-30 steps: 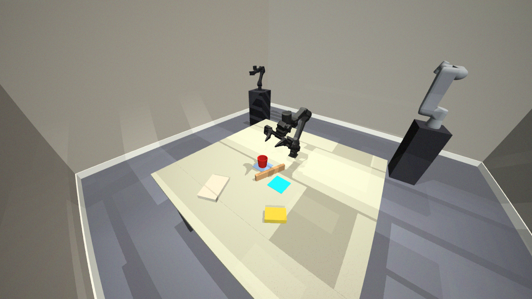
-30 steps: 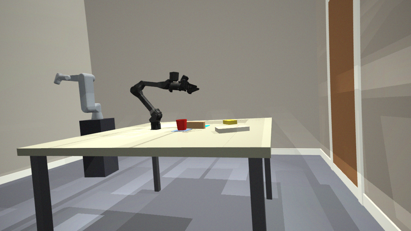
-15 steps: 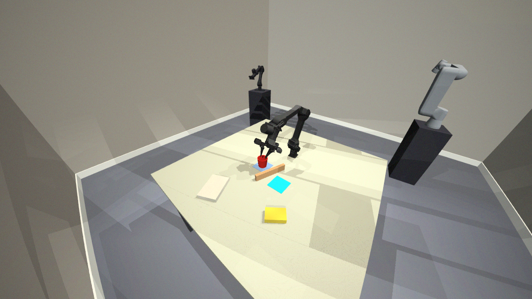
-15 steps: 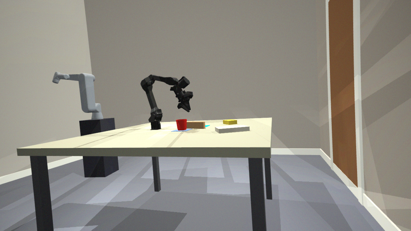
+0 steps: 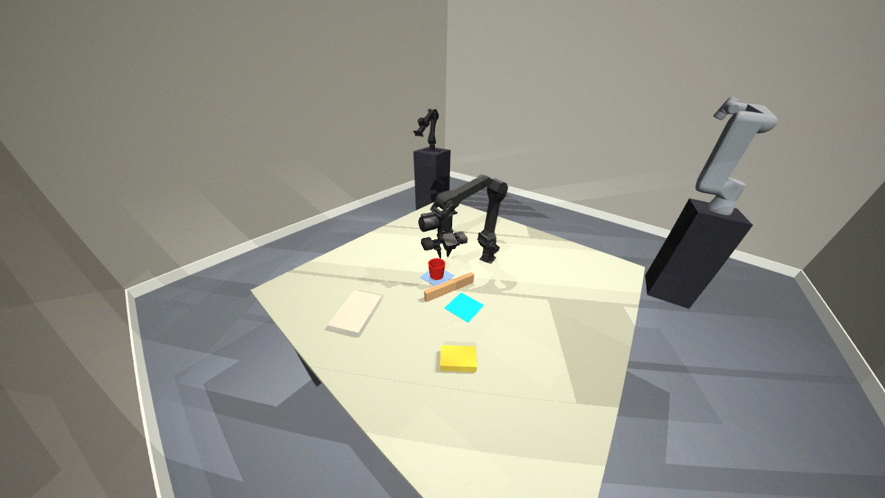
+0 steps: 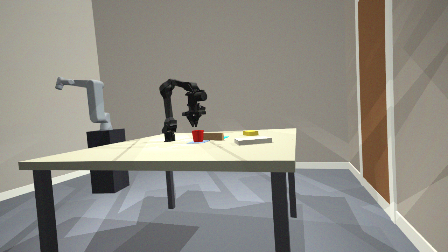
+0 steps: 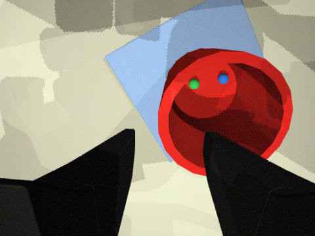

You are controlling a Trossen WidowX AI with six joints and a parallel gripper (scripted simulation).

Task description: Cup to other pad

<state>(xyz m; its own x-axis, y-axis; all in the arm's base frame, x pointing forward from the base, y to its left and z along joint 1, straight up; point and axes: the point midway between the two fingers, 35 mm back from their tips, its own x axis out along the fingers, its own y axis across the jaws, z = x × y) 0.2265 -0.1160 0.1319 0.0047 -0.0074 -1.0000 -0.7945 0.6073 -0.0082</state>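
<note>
Right now the red cup is 6 cm below my gripper tip, 3 cm ahead of it and 2 cm to the right of it. From my gripper tip the other things lie so: wooden block 8 cm to the left, 8 cm below, 7 cm ahead; then green marble 8 cm below, 2 cm ahead, 1 cm to the right; then light blue pad 11 cm below, 2 cm to the right, 2 cm ahead.
</note>
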